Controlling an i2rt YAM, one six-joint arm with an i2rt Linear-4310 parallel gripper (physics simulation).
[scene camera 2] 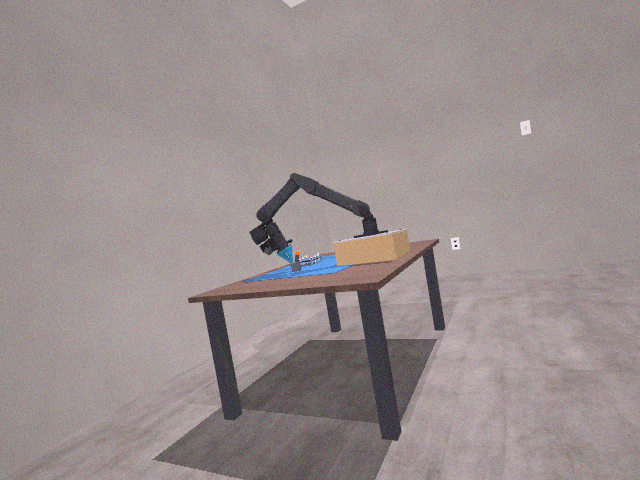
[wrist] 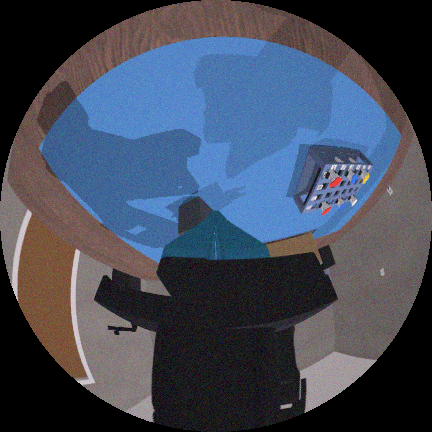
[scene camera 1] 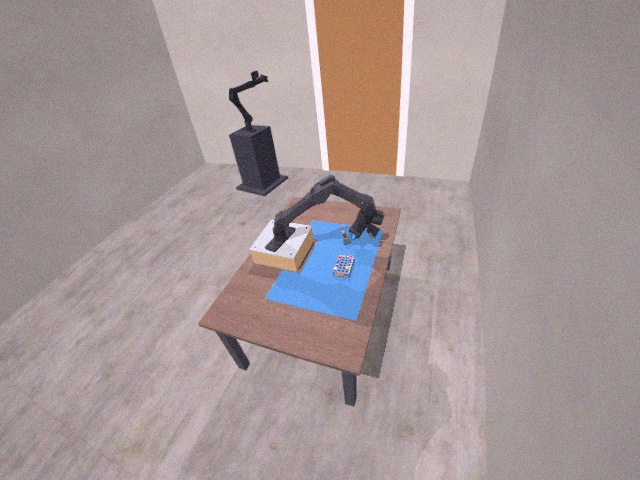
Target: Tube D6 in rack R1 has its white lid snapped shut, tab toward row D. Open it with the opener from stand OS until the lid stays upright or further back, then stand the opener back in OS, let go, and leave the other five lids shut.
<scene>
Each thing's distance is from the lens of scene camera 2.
blue mat (scene camera 2: 328, 266): 160 cm
</scene>
